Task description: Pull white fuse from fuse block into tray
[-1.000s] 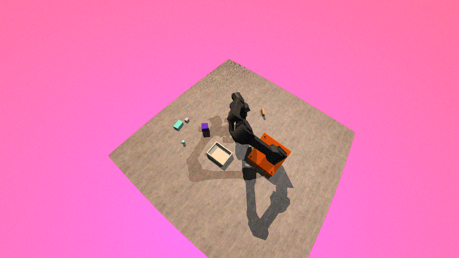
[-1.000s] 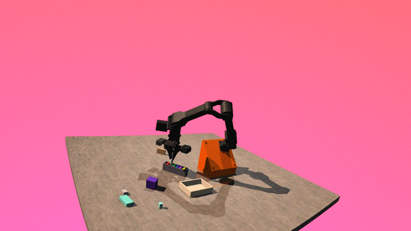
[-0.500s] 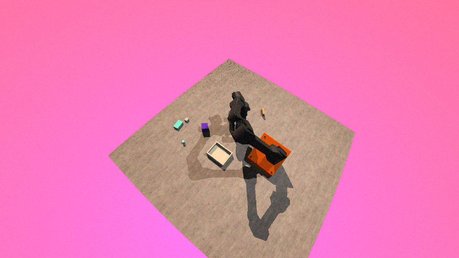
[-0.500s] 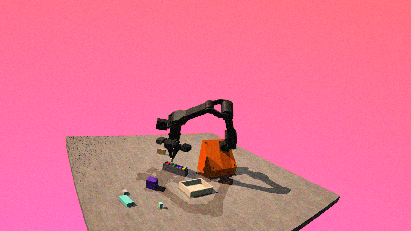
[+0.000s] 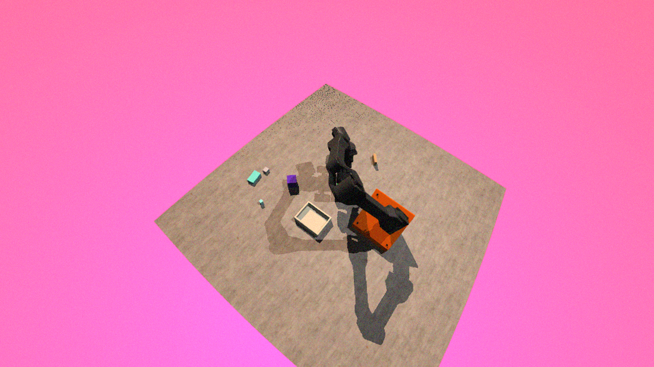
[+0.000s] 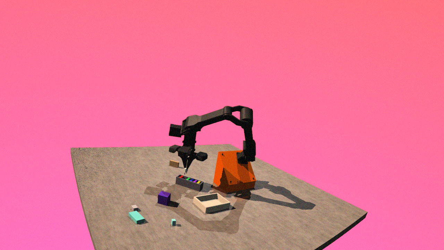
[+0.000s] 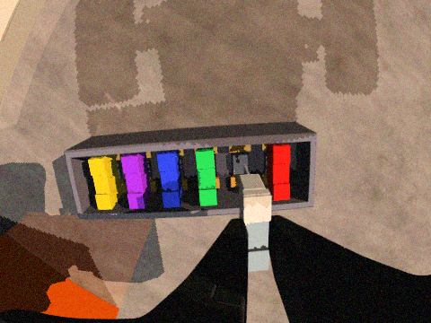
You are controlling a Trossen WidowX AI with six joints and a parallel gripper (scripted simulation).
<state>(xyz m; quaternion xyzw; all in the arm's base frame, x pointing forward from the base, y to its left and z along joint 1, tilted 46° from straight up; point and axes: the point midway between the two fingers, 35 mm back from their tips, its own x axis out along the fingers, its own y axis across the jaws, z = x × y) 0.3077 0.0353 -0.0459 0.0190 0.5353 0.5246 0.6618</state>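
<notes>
The beige tray lies 50 mm behind my gripper tip, 220 mm to the left of it and 90 mm below it. The rest, counted from my gripper tip: purple cube: 160 mm ahead, 170 mm to the left, 70 mm below; red fuse: 20 mm ahead, 10 mm to the right, 60 mm below; white fuse: 10 mm below.
</notes>
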